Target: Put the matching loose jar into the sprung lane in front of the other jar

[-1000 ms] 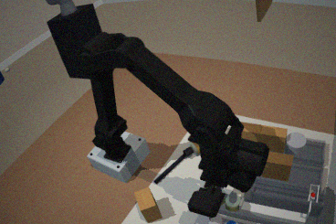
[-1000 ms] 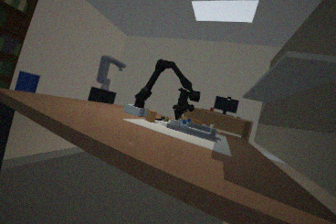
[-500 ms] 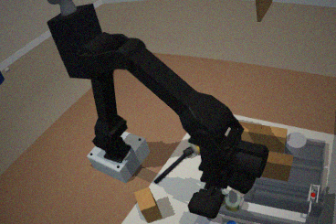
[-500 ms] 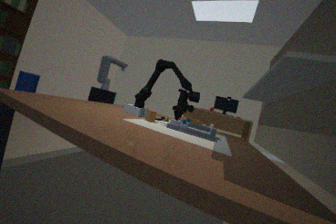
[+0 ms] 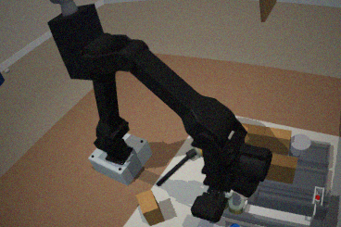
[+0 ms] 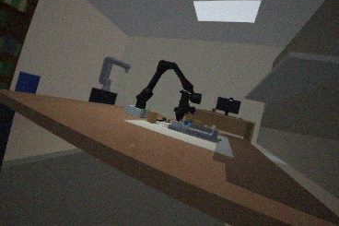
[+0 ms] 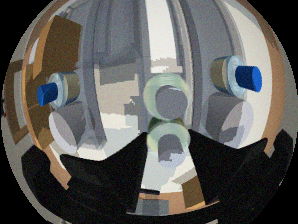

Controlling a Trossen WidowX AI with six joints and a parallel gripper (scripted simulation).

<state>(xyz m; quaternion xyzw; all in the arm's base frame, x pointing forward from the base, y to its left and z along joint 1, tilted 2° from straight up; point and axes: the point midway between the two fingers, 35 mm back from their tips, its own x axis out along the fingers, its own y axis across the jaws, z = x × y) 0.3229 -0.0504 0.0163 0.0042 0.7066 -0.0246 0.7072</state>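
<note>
The tan box is 160 mm behind my gripper tip and 70 mm to the right of it. The rest, counted from my gripper tip: red marker 230 mm ahead, 40 mm above, 30 mm to the left; then black tool 170 mm behind, 80 mm to the left, 30 mm below.
</note>
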